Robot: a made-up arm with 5 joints. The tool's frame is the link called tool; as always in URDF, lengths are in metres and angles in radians.
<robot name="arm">
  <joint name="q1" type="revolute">
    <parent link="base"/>
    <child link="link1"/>
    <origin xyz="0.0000 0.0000 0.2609"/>
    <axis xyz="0 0 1"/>
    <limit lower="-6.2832" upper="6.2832"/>
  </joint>
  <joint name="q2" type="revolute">
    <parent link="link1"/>
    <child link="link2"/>
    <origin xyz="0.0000 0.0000 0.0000"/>
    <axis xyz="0 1 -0.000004"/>
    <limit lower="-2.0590" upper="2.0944"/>
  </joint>
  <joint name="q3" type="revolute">
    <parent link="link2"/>
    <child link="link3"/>
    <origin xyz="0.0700 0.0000 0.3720"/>
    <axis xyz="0 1 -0.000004"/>
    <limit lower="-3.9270" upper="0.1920"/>
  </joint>
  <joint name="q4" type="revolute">
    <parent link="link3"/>
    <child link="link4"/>
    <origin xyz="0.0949 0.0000 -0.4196"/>
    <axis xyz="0 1 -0.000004"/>
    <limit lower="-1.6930" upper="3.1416"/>
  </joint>
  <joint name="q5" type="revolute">
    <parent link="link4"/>
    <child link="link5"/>
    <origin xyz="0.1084 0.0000 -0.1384"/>
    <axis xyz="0 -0.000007 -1"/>
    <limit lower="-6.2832" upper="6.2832"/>
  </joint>
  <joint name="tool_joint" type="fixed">
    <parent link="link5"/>
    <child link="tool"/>
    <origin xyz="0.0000 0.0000 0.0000" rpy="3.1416 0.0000 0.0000"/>
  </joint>
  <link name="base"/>
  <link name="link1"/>
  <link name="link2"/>
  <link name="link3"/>
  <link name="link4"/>
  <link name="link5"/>
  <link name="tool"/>
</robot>
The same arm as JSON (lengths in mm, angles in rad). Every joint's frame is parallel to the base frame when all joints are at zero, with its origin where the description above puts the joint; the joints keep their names.
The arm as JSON. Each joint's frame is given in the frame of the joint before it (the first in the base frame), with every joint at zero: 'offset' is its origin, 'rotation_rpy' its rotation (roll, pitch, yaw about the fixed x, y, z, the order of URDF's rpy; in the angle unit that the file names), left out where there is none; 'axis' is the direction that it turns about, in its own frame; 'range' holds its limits. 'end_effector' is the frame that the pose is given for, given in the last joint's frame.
{"length_unit": "mm", "angle_unit": "rad", "chain": [
  {"id": "q1", "offset": [0.0, 0.0, 260.9], "axis": [0.0, 0.0, 1.0], "range": [-6.2832, 6.2832]},
  {"id": "q2", "offset": [0.0, 0.0, 0.0], "axis": [0.0, 1.0, 0.0], "range": [-2.059, 2.0944]},
  {"id": "q3", "offset": [70.0, 0.0, 372.0], "axis": [0.0, 1.0, 0.0], "range": [-3.927, 0.192]},
  {"id": "q4", "offset": [94.9, 0.0, -419.6], "axis": [0.0, 1.0, 0.0], "range": [-1.693, 3.1416]},
  {"id": "q5", "offset": [108.4, 0.0, -138.4], "axis": [0.0, 0.0, -1.0], "range": [-6.2832, 6.2832]}
], "end_effector": {"offset": [0.0, 0.0, 0.0], "rotation_rpy": [-3.1416, 0.0, 0.0]}}

